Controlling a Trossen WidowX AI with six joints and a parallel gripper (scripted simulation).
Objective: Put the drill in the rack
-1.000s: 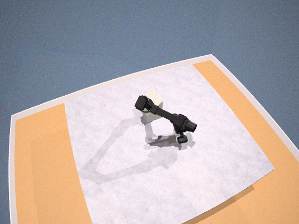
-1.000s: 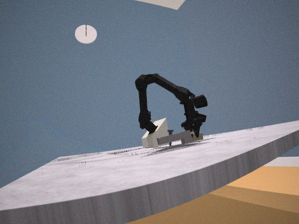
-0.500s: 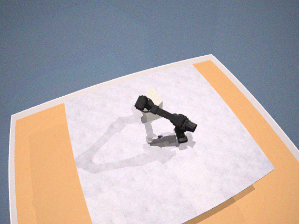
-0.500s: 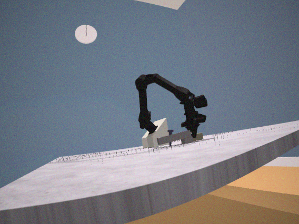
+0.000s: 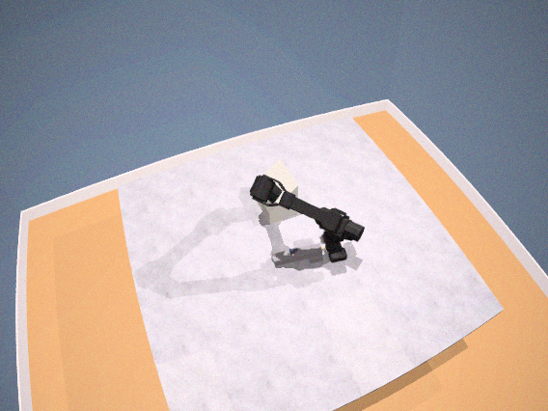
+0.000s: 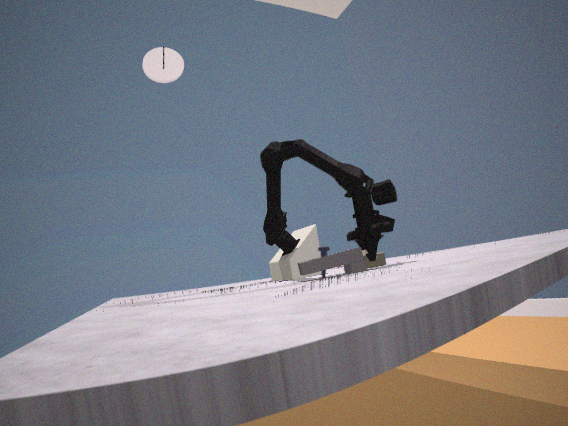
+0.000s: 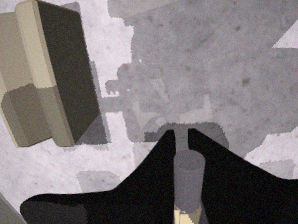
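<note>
My gripper tip is now 50 mm to the left of the drill, 30 mm below it and 20 mm past it. Also, from my gripper tip: olive-tan rack 70 mm to the left, 60 mm behind; holder block 110 mm to the right, 40 mm behind, 10 mm above; key 140 mm to the right, 50 mm behind, 30 mm above.
</note>
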